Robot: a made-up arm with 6 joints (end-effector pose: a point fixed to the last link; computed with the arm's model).
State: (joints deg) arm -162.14 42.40 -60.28 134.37 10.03 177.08
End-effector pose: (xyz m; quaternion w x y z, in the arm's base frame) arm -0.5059 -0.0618 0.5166 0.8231 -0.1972 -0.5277 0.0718
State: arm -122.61 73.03 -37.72 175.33 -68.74 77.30
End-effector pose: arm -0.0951 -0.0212 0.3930 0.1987 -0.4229 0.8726 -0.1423
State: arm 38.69 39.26 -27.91 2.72 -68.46 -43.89
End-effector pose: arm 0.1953 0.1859 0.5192 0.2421 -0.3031 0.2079 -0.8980
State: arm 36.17 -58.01 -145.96 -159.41 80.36 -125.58
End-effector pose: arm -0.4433 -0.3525 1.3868 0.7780 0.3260 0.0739 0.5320
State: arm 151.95 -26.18 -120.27 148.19 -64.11 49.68
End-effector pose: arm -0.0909 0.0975 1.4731 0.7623 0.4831 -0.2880 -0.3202
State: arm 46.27 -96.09 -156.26 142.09 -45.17 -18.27
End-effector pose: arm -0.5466 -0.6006 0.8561 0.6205 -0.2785 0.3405 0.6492
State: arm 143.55 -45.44 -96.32 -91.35 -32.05 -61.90
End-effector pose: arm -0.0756 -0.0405 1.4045 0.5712 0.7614 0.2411 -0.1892
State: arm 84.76 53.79 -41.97 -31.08 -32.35 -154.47
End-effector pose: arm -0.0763 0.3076 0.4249 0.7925 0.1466 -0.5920 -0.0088
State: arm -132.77 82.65 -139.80 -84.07 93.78 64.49
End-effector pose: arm -0.5359 -0.5086 0.5481 0.9118 -0.1497 0.0872 -0.3724
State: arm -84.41 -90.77 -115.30 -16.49 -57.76 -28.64
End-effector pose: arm -0.0810 0.6879 1.1130 0.2325 0.5982 -0.7137 -0.2804
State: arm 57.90 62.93 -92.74 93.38 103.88 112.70
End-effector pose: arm 0.3021 0.5419 0.5291 0.9535 0.2039 0.0950 -0.2006
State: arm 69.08 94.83 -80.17 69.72 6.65 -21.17
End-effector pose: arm 0.1190 0.2545 0.1689 0.4279 0.5987 -0.2511 0.6288
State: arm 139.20 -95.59 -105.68 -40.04 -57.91 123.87
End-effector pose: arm 0.3919 -0.4313 1.1567 0.5529 -0.1728 0.0500 0.8136
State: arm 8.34 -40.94 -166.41 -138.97 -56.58 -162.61
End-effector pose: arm -0.4289 -0.0512 1.4169 0.6260 0.0608 0.6339 -0.4500
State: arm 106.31 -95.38 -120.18 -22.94 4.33 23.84
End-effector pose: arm 0.1676 -0.6844 1.0881 0.5876 0.1779 0.7458 0.2585
